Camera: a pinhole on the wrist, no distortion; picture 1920 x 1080 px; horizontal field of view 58.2 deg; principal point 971.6 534.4 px. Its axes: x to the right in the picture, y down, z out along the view. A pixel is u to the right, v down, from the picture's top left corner.
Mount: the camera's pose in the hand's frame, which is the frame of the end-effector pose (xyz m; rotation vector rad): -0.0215 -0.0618 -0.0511 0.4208 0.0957 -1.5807
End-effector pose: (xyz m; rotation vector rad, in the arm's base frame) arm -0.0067 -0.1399 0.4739 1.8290 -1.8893 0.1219
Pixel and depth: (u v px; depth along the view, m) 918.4 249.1 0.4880
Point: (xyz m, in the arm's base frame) 0.0624 -0.1309 -0.0018
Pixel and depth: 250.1 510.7 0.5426
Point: -0.1452 -0.2225 -0.0437
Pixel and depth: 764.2 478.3 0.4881
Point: 0.0211 -0.1960 0.0111
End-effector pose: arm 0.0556 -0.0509 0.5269 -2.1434 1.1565 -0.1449
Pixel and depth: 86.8 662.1 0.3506
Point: 0.1513 0.1781 0.2892
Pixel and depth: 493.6 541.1 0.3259
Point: 0.1700 0.1910 0.3826
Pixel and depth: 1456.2 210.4 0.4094
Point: 0.2628 0.3401 0.5388
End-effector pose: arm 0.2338 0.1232 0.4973 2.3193 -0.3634 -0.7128
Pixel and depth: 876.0 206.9 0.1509
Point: 0.1249 0.1864 0.4081
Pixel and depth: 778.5 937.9 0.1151
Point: 0.1863 0.1617 0.4049
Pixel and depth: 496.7 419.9 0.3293
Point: -0.0132 0.0829 0.3140
